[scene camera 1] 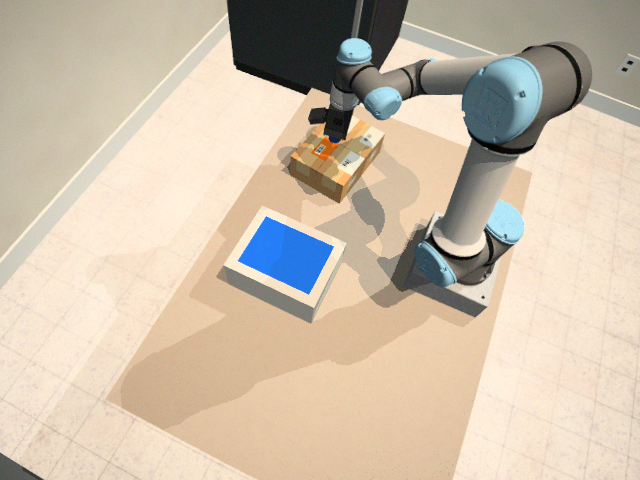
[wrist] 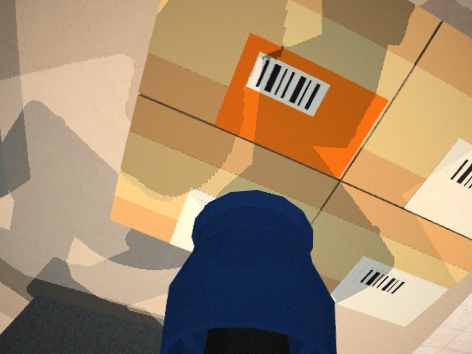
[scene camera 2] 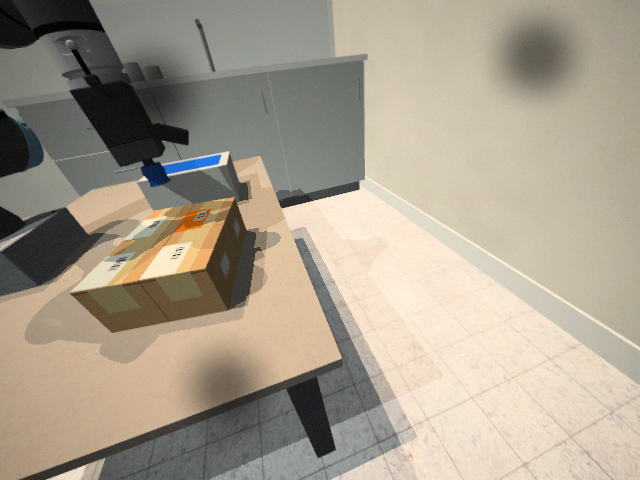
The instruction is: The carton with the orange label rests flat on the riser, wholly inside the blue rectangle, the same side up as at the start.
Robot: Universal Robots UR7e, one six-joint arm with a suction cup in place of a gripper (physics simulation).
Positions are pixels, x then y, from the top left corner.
Labels:
My suction cup [wrist: 251, 266] holds nothing. A riser [scene camera 1: 283, 262] rests on the table.

